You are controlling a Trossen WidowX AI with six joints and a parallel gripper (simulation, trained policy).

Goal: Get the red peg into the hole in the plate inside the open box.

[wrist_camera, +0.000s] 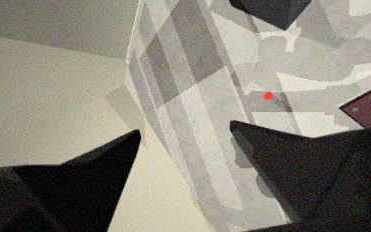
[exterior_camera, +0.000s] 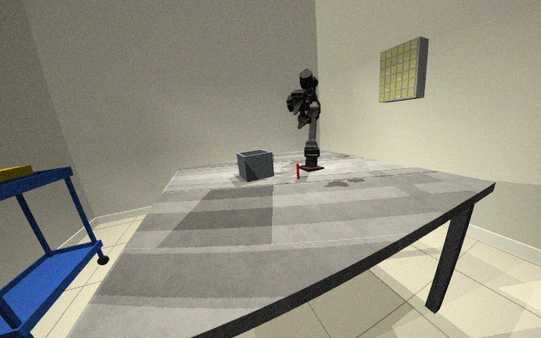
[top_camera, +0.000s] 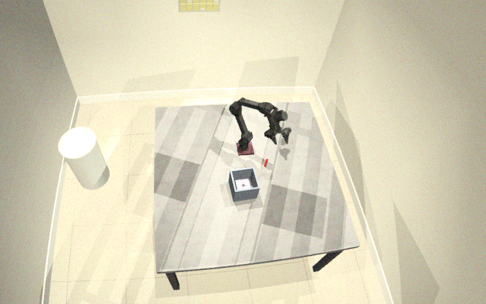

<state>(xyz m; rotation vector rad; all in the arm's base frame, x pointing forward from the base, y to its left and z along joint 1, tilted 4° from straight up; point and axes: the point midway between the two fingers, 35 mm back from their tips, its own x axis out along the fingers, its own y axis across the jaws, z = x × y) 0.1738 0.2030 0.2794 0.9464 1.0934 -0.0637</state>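
The red peg lies 20 mm behind my gripper tip, 60 mm to the right of it and 240 mm below it. From my gripper tip the other things lie so: light plate 180 mm ahead, 230 mm to the right, 240 mm below.
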